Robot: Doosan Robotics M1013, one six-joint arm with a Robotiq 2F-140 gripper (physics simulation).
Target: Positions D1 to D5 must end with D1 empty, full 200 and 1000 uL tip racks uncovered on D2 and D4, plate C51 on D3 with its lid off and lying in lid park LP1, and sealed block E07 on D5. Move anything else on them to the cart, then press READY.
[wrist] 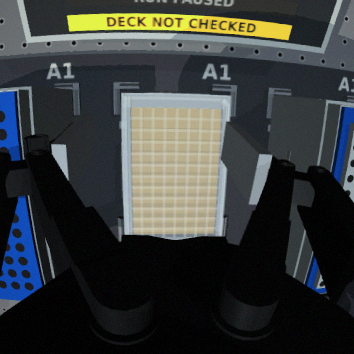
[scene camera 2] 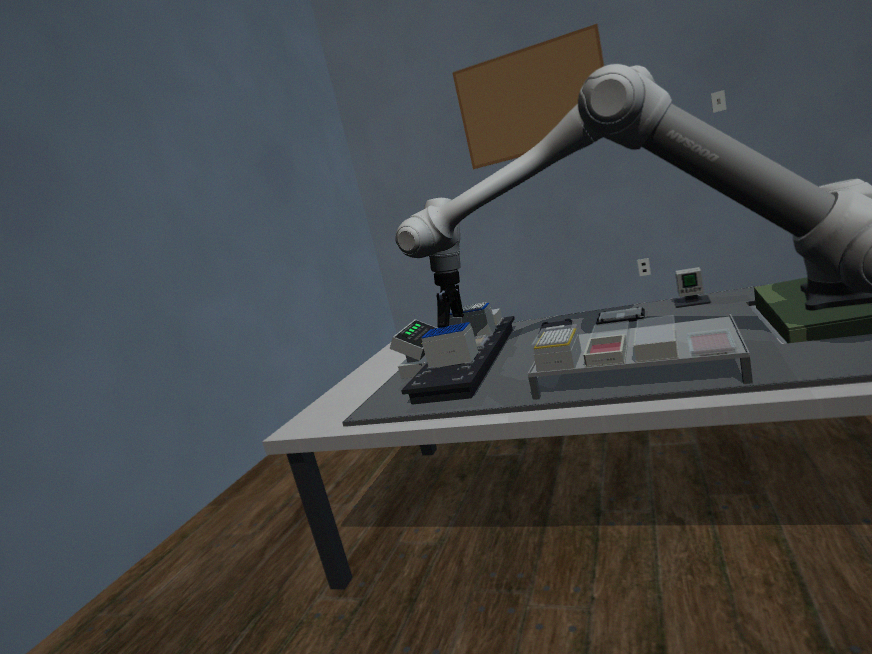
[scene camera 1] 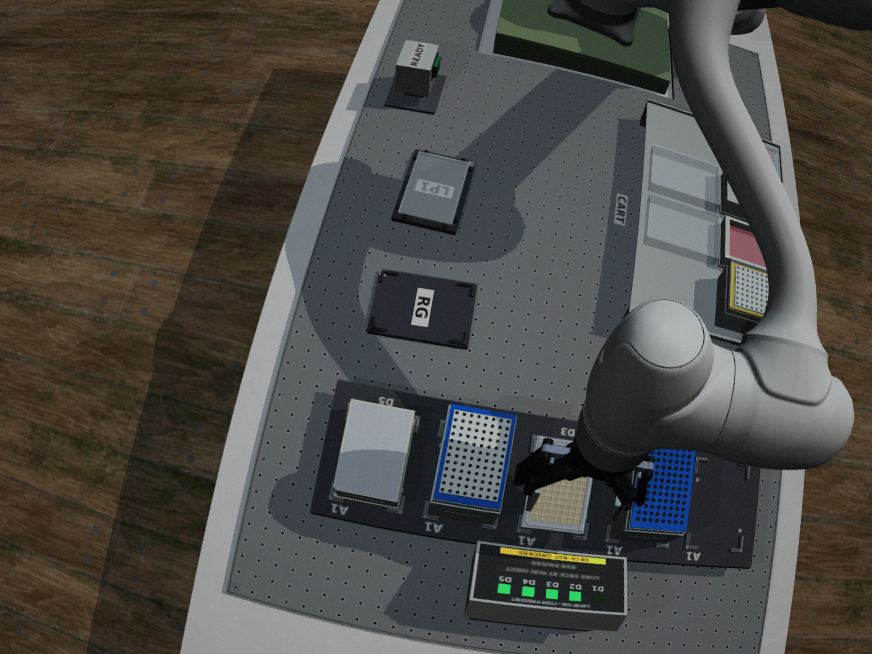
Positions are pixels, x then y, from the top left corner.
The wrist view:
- gripper: 158, 136
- tan well plate: 173, 181
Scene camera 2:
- gripper: 453, 343
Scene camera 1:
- gripper: 568, 507
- tan well plate: 562, 506
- RG pad: 407, 306
